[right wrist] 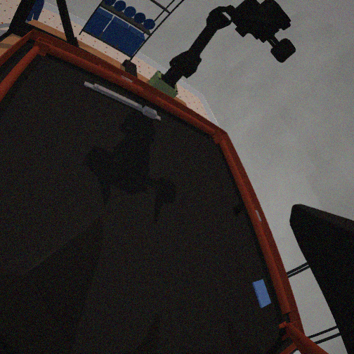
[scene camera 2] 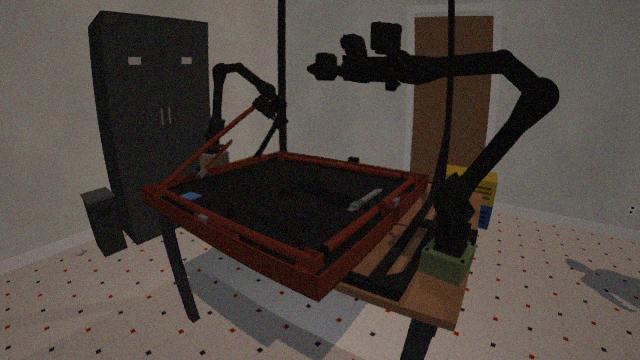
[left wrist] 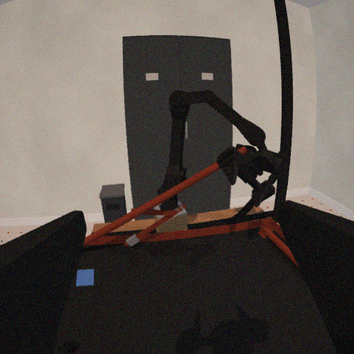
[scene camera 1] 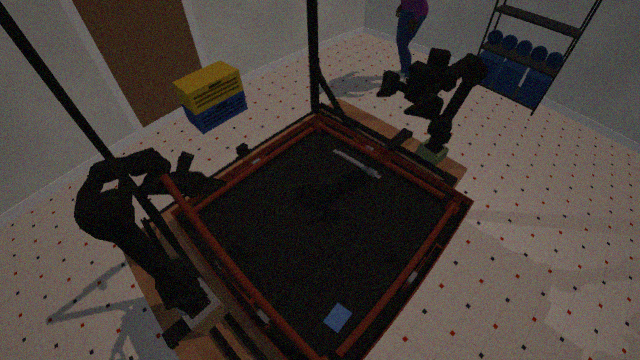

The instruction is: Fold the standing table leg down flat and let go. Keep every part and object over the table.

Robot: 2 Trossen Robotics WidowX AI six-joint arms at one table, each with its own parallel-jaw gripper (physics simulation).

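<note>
The standing leg is a red tube leaning at a slant, its lower end at the table's frame and its free end raised. A thin red brace joins it low down. The upturned table has a dark panel and red rim; its other red legs lie flat along the rim. My right gripper is open at the leg's raised end, with one finger across it in the left wrist view; contact is unclear. My left gripper is open and empty, high over the opposite side.
A blue square and a pale grey bar lie on the panel. Dark upright posts stand at the bench edges, one close to my right gripper.
</note>
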